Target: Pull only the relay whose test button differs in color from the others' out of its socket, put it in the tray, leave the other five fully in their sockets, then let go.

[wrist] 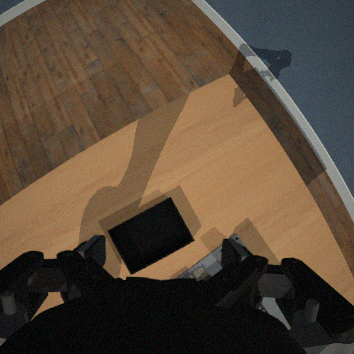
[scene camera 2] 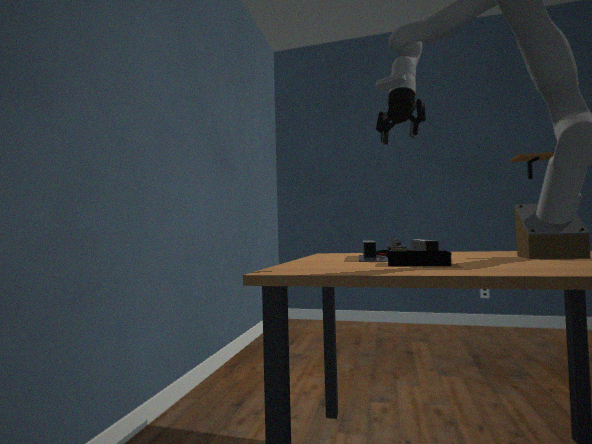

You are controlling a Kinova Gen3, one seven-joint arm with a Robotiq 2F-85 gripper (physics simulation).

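Seen in the pictures: gripper, between the fingertips: [wrist: 163, 250] [scene camera 2: 398, 140]; arm's base, origin of its link: [scene camera 2: 553, 215].
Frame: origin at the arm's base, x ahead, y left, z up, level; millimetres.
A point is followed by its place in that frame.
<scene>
My gripper [scene camera 2: 399, 137] {x 445, y 291, z 225 mm} [wrist: 163, 250] {x 445, y 291, z 225 mm} is open and empty, high above the table, with its fingers pointing down. The black tray [scene camera 2: 419, 259] {x 399, y 339, z -117 mm} [wrist: 141, 216] {x 401, y 332, z -131 mm} lies on the table below it. A grey panel [scene camera 2: 362, 259] {x 590, y 137, z -132 mm} [wrist: 214, 261] {x 514, y 159, z -132 mm} lies beside the tray, partly hidden by my right finger and gripper body in the wrist view. A dark upright block [scene camera 2: 369, 249] {x 558, y 181, z -96 mm} stands on the panel. Grey and black blocks [scene camera 2: 425, 245] {x 386, y 144, z -86 mm} show behind the tray. Single relays, their sockets and their test button colors cannot be made out.
The wooden table [scene camera 2: 320, 267] {x 659, y 400, z -135 mm} [wrist: 220, 145] {x 657, y 413, z -135 mm} carries these things. The robot's base block [scene camera 2: 552, 245] {x 25, y 67, z -94 mm} stands at the table's right in the scene view. A blue wall [scene camera 2: 175, 175] [wrist: 320, 65] rises beyond the table edge. Small beige parts [scene camera 2: 396, 245] [wrist: 199, 273] show near the tray.
</scene>
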